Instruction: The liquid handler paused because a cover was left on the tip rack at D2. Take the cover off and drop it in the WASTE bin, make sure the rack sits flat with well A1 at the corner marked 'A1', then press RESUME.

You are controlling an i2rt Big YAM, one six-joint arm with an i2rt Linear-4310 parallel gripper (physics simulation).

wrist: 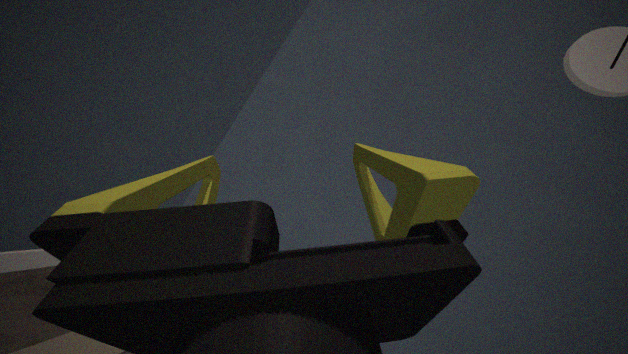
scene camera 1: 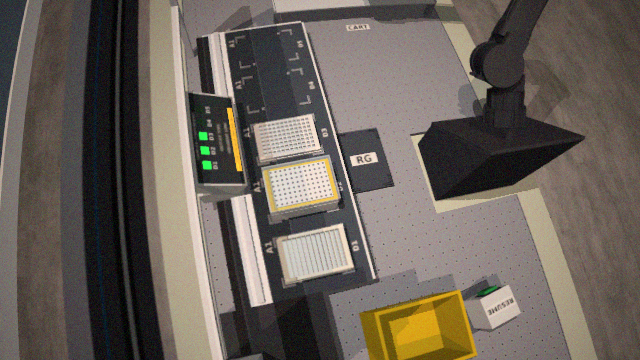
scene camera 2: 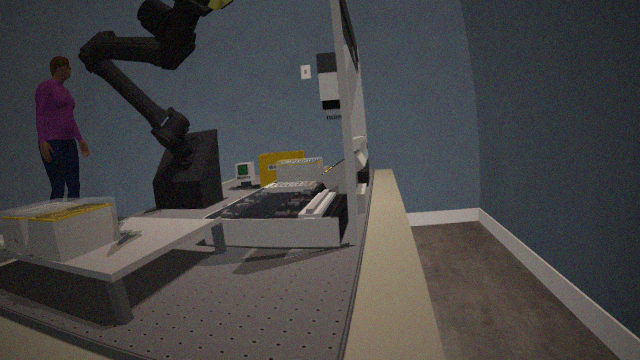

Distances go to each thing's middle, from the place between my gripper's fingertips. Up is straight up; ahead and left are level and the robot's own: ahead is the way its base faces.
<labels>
Now: hand 89 cm to the right of the yellow WASTE bin (scene camera 1: 438,319), 45 cm above it and 12 cm past it. Also, from my hand: RESUME button box (scene camera 1: 487,307): 90 cm to the left, 46 cm below, 29 cm behind.
</labels>
